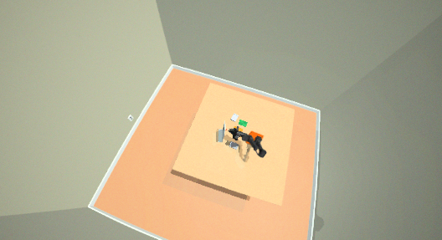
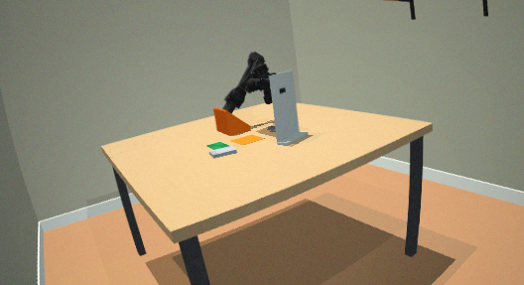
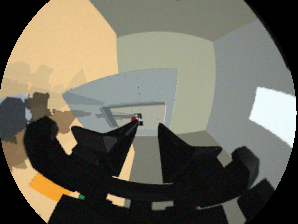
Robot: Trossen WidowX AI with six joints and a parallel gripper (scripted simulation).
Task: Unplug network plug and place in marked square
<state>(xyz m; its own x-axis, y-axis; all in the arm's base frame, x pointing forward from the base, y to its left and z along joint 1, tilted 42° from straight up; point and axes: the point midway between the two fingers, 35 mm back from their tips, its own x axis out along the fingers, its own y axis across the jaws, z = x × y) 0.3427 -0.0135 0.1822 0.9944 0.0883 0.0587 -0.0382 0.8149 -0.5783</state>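
Now: gripper tip 110 mm above the grey upright panel and 60 mm short of it.
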